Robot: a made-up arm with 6 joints.
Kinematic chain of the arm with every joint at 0, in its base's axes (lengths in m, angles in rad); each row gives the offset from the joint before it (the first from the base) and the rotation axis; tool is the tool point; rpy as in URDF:
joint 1: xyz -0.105 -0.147 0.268 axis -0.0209 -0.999 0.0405
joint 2: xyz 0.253 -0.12 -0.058 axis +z
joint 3: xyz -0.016 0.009 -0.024 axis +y
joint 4: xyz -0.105 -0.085 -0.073 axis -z
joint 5: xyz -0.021 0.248 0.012 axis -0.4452 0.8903 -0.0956
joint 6: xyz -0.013 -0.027 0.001 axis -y
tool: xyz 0.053 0.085 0.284 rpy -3.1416 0 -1.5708
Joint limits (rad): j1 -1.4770..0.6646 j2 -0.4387..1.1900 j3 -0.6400..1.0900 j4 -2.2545..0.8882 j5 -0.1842..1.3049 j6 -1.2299..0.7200
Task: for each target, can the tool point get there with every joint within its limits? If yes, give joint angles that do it. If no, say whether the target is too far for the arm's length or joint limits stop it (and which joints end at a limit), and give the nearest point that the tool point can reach.
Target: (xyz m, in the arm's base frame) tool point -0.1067 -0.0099 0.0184
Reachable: yes | joints -1.0398 1.0236 0.7812 0.3441 0.3226 -0.4225
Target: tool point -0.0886 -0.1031 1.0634
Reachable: no: joint limits stop it (at a limit: joint 2, joint 3, joint 6) | nearest point -0.0953 -0.1337 0.7552 | short by 0.310 m
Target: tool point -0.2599 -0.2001 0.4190
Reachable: yes | joints 0.4252 0.5077 0.8113 -1.3890 0.3323 -0.7906
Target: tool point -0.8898 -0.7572 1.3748
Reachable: no: too far | nearest point -0.2622 -0.4946 0.7380 | short by 0.932 m
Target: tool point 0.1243 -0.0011 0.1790
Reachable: yes | joints -0.0309 0.8296 0.8290 0.2435 0.1784 -0.4177
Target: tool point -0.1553 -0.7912 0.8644
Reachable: no: joint limits stop it (at a limit: joint 1, joint 4, joint 5, joint 6) | nearest point -0.0854 -0.6739 0.7494 | short by 0.179 m
